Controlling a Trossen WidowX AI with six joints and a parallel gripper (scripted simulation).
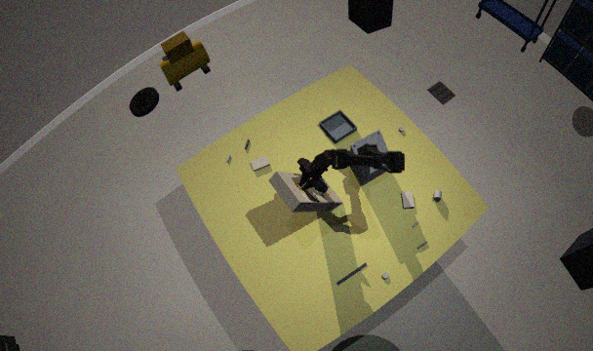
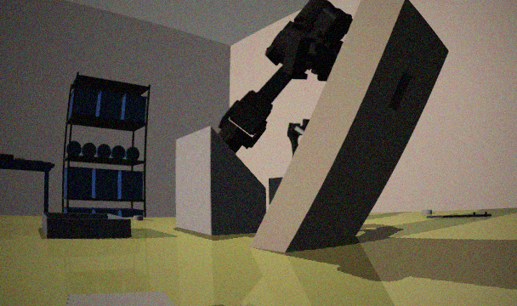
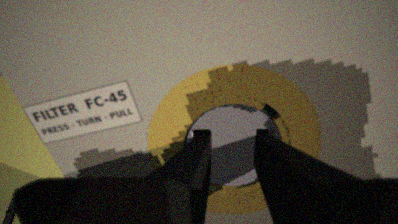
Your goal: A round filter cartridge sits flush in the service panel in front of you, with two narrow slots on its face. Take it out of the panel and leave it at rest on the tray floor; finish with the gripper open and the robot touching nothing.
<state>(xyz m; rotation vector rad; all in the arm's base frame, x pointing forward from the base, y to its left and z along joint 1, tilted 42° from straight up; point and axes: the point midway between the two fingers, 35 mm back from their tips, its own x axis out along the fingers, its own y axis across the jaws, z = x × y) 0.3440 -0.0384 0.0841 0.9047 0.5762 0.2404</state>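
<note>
My gripper tip is now 10 mm short of the round filter cartridge and 10 mm above it. The rest, counted from my gripper tip: tray 400 mm behind, 320 mm to the right, 220 mm below; service panel 80 mm below, 40 mm behind.
</note>
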